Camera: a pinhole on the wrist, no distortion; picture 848 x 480 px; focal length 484.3 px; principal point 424.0 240.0 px. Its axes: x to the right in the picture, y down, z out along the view. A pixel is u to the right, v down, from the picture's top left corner.
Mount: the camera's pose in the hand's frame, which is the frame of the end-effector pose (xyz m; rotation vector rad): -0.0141 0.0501 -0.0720 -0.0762 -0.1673 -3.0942
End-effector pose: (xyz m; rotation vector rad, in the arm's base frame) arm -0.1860 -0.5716 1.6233 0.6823 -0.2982 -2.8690
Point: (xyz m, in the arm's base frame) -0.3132 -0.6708 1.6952
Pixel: 141.6 183.4
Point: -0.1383 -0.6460 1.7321
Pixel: 646.7 94.1
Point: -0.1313 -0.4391 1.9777
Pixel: 745.4 401.4
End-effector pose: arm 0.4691 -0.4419 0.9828 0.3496 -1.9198 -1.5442
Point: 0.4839 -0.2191 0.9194
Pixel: 759.8 378.7
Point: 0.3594 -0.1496 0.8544
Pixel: 603.5 436.8
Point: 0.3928 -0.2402 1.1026
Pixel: 451.1 105.4
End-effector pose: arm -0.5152 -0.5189 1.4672 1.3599 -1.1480 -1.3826
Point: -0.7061 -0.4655 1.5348
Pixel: 532.0 270.5
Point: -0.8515 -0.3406 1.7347
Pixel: 675.2 69.8
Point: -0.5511 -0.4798 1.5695
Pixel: 635.7 94.5
